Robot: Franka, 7 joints.
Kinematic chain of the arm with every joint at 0, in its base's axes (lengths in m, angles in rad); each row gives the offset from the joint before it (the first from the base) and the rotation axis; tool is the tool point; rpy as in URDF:
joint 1: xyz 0 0 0.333 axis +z
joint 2: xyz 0 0 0 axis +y
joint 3: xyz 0 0 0.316 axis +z
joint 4: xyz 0.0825 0 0 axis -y
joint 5: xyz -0.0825 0 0.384 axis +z
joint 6: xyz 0 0 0 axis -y
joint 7: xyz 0.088 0 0 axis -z
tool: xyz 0 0 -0.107 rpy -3.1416 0 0
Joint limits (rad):
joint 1: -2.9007..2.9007
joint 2: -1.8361..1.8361
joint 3: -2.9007..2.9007
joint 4: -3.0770..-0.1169
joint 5: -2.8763..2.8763
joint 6: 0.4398..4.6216
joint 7: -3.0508..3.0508
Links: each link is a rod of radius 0.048 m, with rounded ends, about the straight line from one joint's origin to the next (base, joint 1, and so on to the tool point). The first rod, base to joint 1, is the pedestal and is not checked.
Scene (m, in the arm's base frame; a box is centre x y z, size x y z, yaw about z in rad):
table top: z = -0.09
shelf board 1: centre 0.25 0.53 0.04 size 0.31 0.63 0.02 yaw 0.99
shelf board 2: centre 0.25 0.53 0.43 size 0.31 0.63 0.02 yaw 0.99
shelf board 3: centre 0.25 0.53 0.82 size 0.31 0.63 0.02 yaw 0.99
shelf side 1: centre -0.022 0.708 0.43 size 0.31 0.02 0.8 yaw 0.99
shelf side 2: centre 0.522 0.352 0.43 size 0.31 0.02 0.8 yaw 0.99
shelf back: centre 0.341 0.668 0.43 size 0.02 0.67 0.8 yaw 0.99
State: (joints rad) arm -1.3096 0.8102 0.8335 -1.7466 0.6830 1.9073 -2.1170
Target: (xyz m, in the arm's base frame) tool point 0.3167 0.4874 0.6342
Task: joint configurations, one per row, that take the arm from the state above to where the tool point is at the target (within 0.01 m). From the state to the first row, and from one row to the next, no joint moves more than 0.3 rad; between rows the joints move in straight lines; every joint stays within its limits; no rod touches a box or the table.
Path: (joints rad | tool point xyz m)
1: -1.3901 0.9230 1.1239 -1.7395 0.8064 1.7807 -2.2238 | 0.5910 -0.2165 0.3351
2: -1.4705 1.0358 1.4144 -1.7324 0.9298 1.6541 -2.3306 | 0.5862 -0.1715 0.4588
3: -1.5510 1.1485 1.7048 -1.7253 1.0531 1.5275 -2.4374 | 0.5341 -0.1680 0.5981
4: -1.6315 1.2613 1.9952 -1.7182 1.1765 1.4008 -2.5442 | 0.4309 -0.2003 0.7264
5: -1.7119 1.3741 2.2857 -1.7110 1.2999 1.2742 -2.6510 | 0.2803 -0.2538 0.8190
6: -1.7924 1.4869 2.5761 -1.7039 1.4233 1.1476 -2.7578 | 0.0949 -0.3079 0.8576
7: -1.5021 1.3951 2.4712 -1.9017 1.1889 1.1471 -2.5442 | 0.2157 -0.1119 0.8241
8: -1.2119 1.3033 2.3662 -2.0995 0.9545 1.1467 -2.3306 | 0.2206 0.0828 0.7439
9: -0.9216 1.2115 2.2612 -2.2973 0.7202 1.1462 -2.1170 | 0.1382 0.2154 0.6342
10: -0.7848 0.9370 2.0462 -2.0892 0.7370 1.3901 -2.1170 | 0.1981 0.3414 0.6160
11: -0.6479 0.6625 1.8312 -1.8812 0.7538 1.6340 -2.1170 | 0.2624 0.4345 0.6003
12: -0.5111 0.3880 1.6162 -1.6732 0.7706 1.8779 -2.1170 | 0.3167 0.4874 0.6342

